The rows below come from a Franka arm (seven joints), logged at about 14 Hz.
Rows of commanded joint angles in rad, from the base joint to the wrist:
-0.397 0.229 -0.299 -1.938 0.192 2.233 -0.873
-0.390 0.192 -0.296 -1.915 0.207 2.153 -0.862
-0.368 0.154 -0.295 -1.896 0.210 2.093 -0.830
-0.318 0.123 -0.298 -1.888 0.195 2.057 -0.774
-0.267 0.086 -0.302 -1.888 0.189 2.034 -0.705
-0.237 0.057 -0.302 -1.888 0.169 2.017 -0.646
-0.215 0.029 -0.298 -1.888 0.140 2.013 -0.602
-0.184 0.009 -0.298 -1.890 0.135 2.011 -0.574
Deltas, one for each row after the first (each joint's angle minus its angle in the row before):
0.007 -0.037 0.003 0.023 0.015 -0.080 0.011
0.022 -0.038 0.001 0.019 0.003 -0.060 0.032
0.050 -0.031 -0.003 0.008 -0.015 -0.036 0.056
0.051 -0.037 -0.004 0.000 -0.006 -0.023 0.069
0.030 -0.029 0.000 0.000 -0.020 -0.017 0.059
0.022 -0.028 0.004 0.000 -0.029 -0.004 0.044
0.031 -0.020 0.000 -0.002 -0.005 -0.002 0.028

